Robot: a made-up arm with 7 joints.
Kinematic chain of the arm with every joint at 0, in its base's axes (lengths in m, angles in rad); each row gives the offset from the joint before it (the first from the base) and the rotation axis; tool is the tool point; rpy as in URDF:
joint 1: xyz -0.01 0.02 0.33 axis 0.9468 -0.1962 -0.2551
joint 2: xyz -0.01 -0.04 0 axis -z
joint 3: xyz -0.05 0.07 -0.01 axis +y
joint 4: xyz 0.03 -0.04 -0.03 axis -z
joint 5: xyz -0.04 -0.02 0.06 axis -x
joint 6: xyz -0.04 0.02 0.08 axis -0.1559 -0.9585 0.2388
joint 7: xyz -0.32 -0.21 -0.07 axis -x
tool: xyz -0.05 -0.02 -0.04 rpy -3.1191 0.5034 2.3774
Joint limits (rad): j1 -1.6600..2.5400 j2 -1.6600..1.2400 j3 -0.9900..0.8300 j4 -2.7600..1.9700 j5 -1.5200..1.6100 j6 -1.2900..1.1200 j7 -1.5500..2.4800
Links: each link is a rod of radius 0.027 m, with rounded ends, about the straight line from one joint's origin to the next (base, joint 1, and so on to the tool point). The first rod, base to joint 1, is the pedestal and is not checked.
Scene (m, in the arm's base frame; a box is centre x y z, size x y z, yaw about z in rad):
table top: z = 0
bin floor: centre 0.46 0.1 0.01 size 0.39 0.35 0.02 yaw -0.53
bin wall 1: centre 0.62 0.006 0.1 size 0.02 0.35 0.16 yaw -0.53
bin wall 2: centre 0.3 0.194 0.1 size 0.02 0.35 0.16 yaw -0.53
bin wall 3: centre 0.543 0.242 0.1 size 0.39 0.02 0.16 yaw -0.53
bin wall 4: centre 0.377 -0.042 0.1 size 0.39 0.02 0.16 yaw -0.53
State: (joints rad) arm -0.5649 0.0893 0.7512 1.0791 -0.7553 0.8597 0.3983
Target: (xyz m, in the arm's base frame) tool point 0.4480 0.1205 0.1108
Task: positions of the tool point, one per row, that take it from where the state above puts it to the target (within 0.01 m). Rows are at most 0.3 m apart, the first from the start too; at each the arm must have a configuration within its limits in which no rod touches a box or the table.
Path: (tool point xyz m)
1: -0.3744 0.2315 0.2006
2: -0.2319 0.3893 0.2591
3: -0.0159 0.4563 0.3528
4: 0.2191 0.3841 0.4449
5: 0.2887 0.3498 0.3976
6: 0.3550 0.2930 0.3473
7: 0.4099 0.2143 0.3059
8: 0.4480 0.1205 0.2849
9: 0.4474 0.1334 0.2381
10: 0.4464 0.1353 0.1963
11: 0.4463 0.1307 0.1616
12: 0.4471 0.1244 0.1338
13: 0.4480 0.1205 0.1108

